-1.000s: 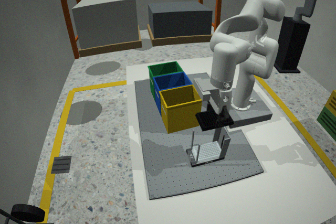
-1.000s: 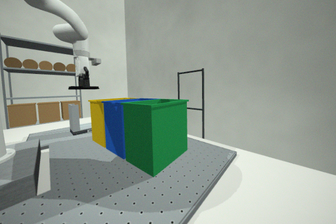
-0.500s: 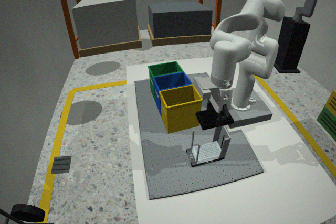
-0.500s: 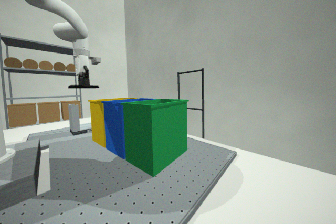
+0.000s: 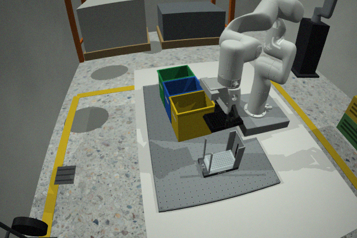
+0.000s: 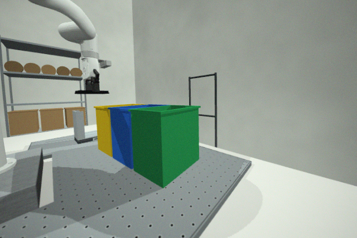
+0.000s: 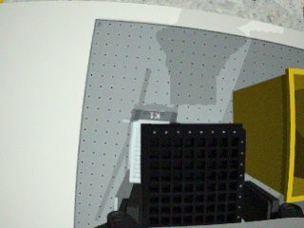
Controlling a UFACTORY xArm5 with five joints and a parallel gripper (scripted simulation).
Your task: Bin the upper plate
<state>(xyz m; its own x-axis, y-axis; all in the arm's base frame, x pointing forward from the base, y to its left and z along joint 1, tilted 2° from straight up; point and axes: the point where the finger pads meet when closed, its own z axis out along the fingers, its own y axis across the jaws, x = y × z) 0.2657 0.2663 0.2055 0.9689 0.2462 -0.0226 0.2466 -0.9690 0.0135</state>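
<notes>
Right now my hand is 130 mm short of the blue bin, 320 mm to the left of it and 170 mm above it. The rest, counted from my hand: yellow bin (90 mm ahead, 190 mm to the right, 170 mm below); black 96-well plate (10 mm below); light plate (10 mm behind, 30 mm to the left, 230 mm below).
</notes>
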